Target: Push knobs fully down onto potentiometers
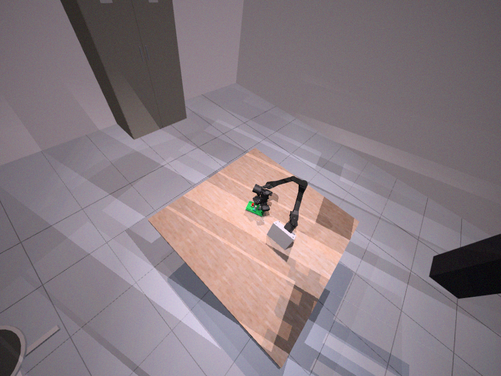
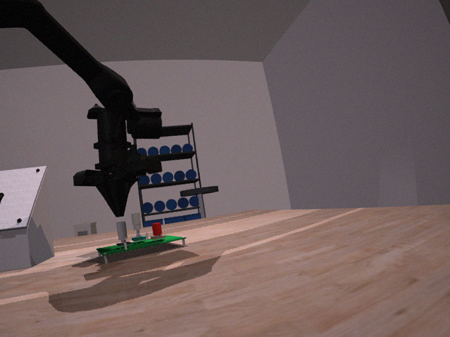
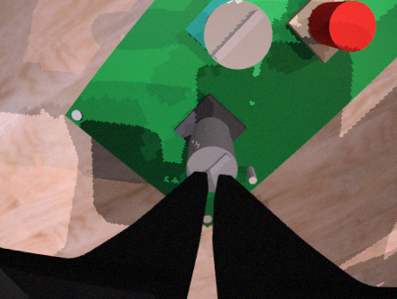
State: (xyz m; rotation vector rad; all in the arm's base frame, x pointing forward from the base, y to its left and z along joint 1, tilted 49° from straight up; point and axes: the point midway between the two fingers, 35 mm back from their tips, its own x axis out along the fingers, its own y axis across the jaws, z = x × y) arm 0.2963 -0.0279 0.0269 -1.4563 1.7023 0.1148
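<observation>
Right now my gripper tip is 20 mm above the knob.
</observation>
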